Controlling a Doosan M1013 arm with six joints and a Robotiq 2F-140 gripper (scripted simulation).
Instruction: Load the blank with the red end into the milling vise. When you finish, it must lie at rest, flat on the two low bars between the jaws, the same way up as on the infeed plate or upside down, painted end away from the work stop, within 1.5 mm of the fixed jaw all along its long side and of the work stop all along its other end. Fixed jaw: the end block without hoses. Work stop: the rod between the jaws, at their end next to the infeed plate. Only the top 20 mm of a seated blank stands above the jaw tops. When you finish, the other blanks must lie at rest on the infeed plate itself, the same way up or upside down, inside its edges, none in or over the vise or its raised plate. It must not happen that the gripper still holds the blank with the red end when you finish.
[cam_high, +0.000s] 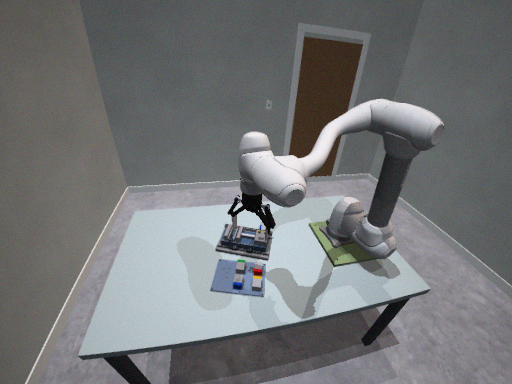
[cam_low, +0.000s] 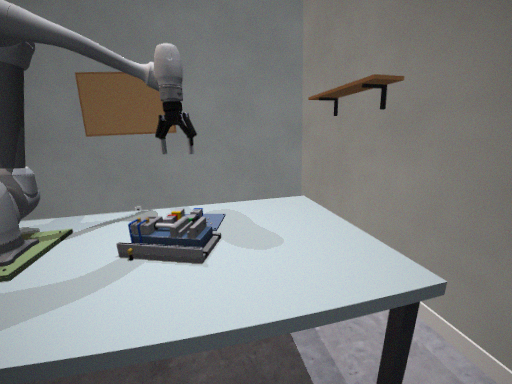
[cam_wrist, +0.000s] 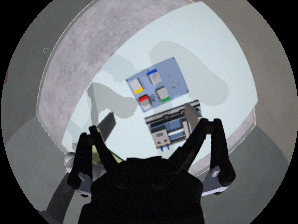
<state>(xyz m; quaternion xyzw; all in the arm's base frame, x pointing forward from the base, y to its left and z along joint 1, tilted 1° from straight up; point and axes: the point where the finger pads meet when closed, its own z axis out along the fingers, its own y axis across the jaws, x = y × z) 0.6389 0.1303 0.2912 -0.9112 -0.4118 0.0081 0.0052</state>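
The red-ended blank is 290 mm below my hand, 60 mm behind it and 20 mm to the right of it. Also, from my hand: blue-ended blank (290 mm below, 60 mm ahead, 20 mm to the left); green-ended blank (290 mm below, 60 mm to the right, 20 mm ahead); yellow-ended blank (290 mm below, 60 mm to the left, 30 mm behind).
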